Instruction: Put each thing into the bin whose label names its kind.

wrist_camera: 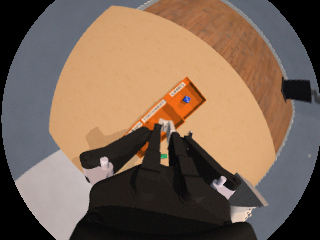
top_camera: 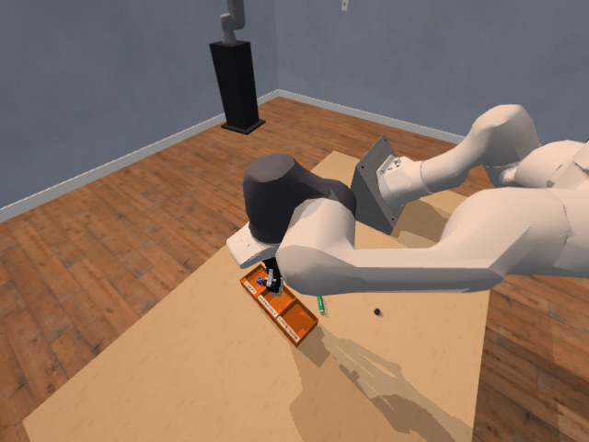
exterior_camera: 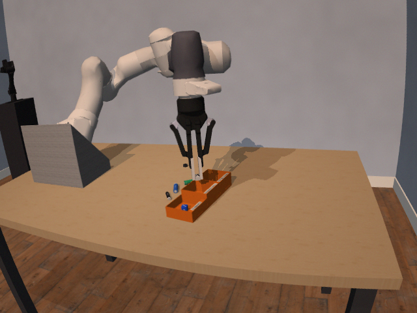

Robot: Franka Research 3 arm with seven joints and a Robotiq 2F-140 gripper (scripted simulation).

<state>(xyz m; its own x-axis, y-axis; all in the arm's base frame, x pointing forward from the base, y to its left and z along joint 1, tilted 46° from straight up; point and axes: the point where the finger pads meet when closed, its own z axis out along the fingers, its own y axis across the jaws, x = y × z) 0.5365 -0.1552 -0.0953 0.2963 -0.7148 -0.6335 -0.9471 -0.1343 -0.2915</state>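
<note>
Now: hand 3 cm above the white piece. Round my hand: black cylinder 10 cm below, 10 cm behind, 1 cm to the left; blue cylinder 10 cm below, 9 cm behind, 6 cm to the left; blue cube 9 cm below, 8 cm to the right, 2 cm behind.
</note>
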